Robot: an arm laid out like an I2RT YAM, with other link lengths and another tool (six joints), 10 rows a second.
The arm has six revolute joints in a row. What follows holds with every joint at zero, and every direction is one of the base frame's.
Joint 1 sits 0.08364 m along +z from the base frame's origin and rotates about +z.
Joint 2 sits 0.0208 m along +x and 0.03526 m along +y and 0.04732 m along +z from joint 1 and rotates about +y.
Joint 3 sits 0.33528 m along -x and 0.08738 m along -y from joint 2 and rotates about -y.
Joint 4 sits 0.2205 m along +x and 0.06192 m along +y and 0.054 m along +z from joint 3 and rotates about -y.
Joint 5 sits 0.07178 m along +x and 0.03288 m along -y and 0.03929 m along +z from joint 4 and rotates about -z.
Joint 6 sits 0.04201 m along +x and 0.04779 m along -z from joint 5 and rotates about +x.
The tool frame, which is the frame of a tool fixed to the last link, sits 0.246 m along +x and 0.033 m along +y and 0.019 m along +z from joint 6; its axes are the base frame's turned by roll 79.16, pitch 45.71 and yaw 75.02 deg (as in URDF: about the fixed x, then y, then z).
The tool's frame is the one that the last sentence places.
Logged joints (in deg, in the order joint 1, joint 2, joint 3, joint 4, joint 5, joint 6), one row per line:
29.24, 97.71, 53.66, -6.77, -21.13, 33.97
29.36, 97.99, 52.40, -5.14, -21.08, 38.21
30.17, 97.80, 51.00, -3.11, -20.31, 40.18
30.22, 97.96, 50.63, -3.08, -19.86, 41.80
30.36, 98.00, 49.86, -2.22, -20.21, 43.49
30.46, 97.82, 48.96, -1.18, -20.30, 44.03
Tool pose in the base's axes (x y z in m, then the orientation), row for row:
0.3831, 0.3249, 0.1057, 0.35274, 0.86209, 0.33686, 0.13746
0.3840, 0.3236, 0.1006, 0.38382, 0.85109, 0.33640, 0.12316
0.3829, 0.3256, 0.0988, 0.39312, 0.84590, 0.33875, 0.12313
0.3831, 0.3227, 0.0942, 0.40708, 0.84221, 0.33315, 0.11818
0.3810, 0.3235, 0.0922, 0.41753, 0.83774, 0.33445, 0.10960
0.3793, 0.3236, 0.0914, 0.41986, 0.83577, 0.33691, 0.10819
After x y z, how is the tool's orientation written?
As a quaternion, x y z w.
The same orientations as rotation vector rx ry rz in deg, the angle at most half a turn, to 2 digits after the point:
58.47, 142.91, 55.84
64.15, 142.24, 56.22
65.70, 141.37, 56.61
68.23, 141.16, 55.84
70.32, 141.10, 56.33
70.77, 140.88, 56.79

